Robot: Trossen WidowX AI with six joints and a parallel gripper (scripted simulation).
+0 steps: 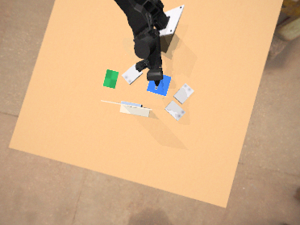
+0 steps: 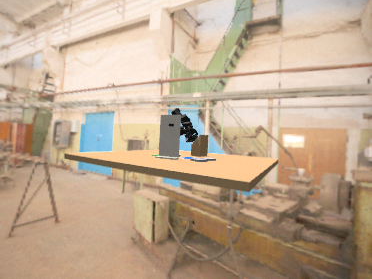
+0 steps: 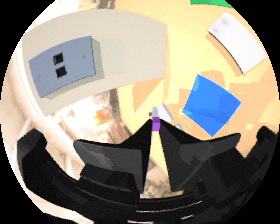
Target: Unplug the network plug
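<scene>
The blue marked square is 15 cm below my gripper tip, 4 cm behind it and 1 cm to the left of it. Also, from my gripper tip: upright panel 14 cm ahead, 7 cm to the right; then network plug 1 cm ahead.
</scene>
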